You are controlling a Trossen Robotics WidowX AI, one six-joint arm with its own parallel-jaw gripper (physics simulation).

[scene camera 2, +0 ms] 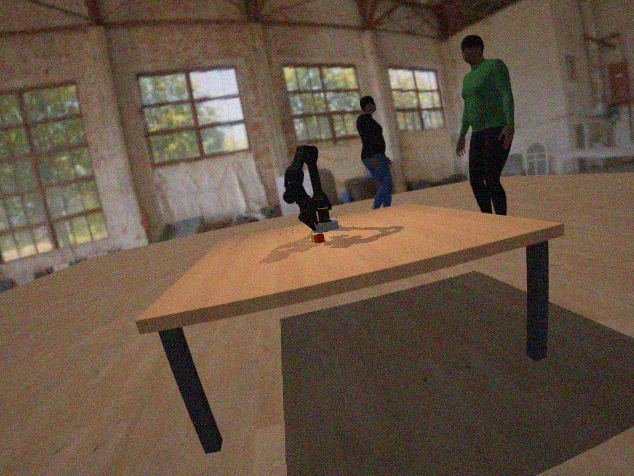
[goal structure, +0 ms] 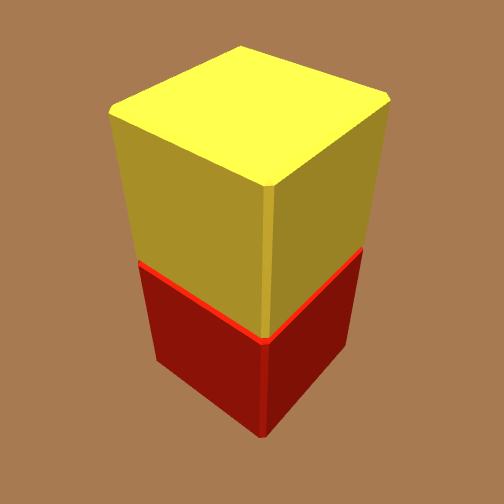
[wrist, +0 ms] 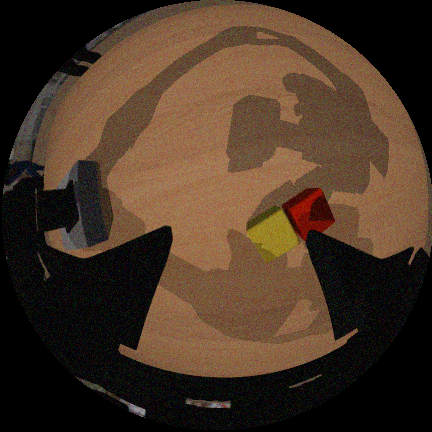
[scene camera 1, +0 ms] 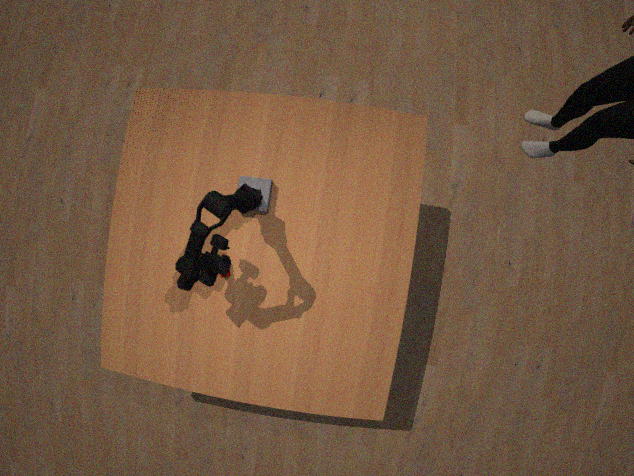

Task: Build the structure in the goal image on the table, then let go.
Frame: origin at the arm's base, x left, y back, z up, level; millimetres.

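Where they show: gripper, between the fingertips: (scene camera 2: 316, 227) (wrist: 243, 235); arm's base, origin of its link: (scene camera 2: 324, 221) (wrist: 68, 207) (scene camera 1: 252, 198).
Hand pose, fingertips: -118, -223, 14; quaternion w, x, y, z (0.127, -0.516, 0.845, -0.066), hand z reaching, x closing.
Things, the pixels of their top centre, and the offset from my fingertips, as dx, dy, dz. Level surfaces: height alone.
- yellow block, centre of its top: (wrist: 274, 237) (scene camera 2: 315, 233) -17, -19, -24
- red block, centre of its top: (wrist: 314, 215) (scene camera 1: 224, 273) (scene camera 2: 318, 234) -14, -56, -24
- table, height of its surface: dz -57
A yellow block (scene camera 2: 313, 237) (wrist: 273, 235) and a red block (scene camera 1: 227, 274) (scene camera 2: 319, 237) (wrist: 310, 212) lie on the table (scene camera 1: 327, 358) (scene camera 2: 245, 281) (wrist: 200, 150), side by side and seemingly touching. In the wrist view the red one is on the right, a little higher in the picture. The yellow block is hidden under the arm in scene camera 1. My gripper (wrist: 243, 235) is open and empty above the table. In the wrist view the yellow block shows between the fingertips, right of the middle, and the right fingertip overlaps the lower edge of the red block.
The arm's grey base plate (scene camera 1: 265, 193) (scene camera 2: 327, 225) (wrist: 94, 210) is fixed to the table, at the left of the wrist view. Shadows of the arm fall across the table around the blocks. Two people, one in green (scene camera 2: 486, 97) and one in black (scene camera 2: 370, 135), stand beyond the table.
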